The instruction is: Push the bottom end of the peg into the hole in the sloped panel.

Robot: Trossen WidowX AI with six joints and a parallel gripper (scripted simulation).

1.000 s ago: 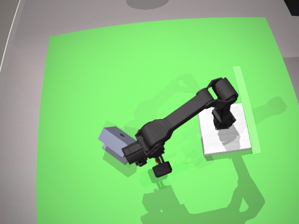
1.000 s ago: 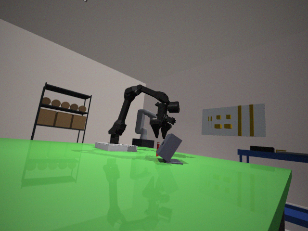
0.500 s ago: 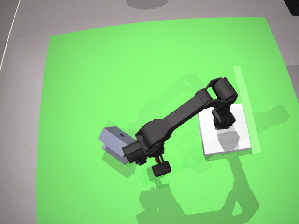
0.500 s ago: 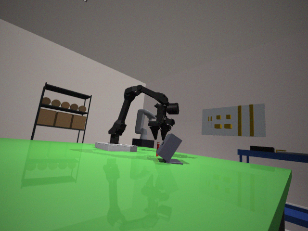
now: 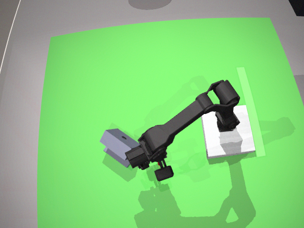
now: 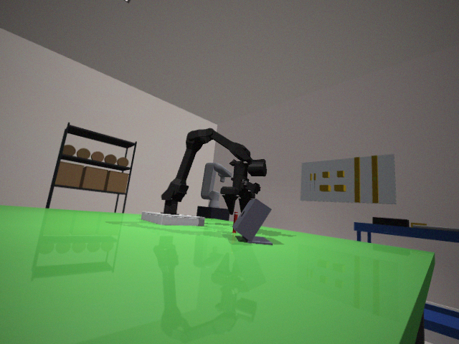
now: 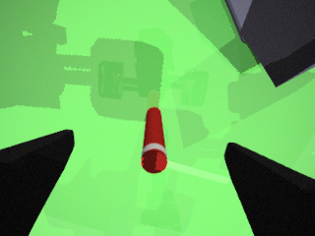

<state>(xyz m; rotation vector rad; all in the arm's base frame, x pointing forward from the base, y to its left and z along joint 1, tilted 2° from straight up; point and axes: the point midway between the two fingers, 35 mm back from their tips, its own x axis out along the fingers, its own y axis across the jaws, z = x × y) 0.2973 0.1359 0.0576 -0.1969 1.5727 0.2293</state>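
My gripper tip is now 10 mm above the round red peg. From my gripper tip the other things lie so: grey sloped panel (140 mm ahead, 80 mm to the right).
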